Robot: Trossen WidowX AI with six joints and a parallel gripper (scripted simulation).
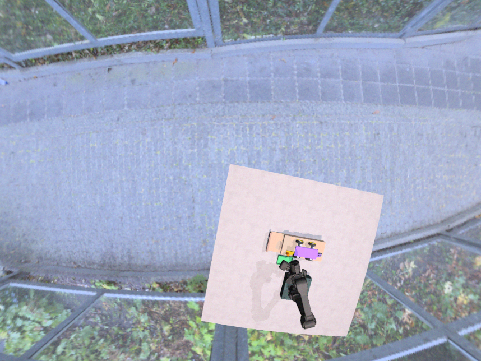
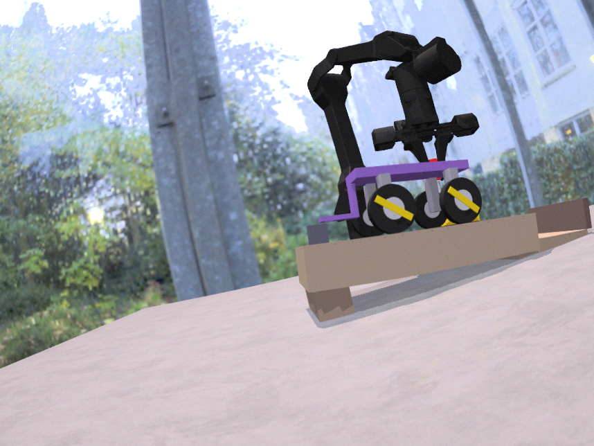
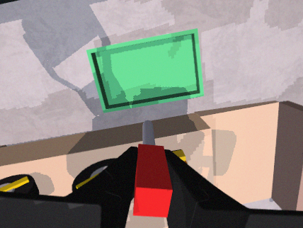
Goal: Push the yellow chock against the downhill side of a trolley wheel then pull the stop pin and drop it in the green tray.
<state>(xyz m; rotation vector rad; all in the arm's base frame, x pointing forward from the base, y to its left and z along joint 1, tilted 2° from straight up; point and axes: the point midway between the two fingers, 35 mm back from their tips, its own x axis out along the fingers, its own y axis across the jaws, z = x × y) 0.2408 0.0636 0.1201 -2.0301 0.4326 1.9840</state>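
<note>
Now: the green tray 14 cm below my gripper tip and 3 cm behind it. Round my gripper tip: red-headed stop pin: right at my gripper tip; tan ramp: 11 cm to the right, 9 cm below, 9 cm ahead; purple trolley: 11 cm to the right, 9 cm ahead, 3 cm below.
</note>
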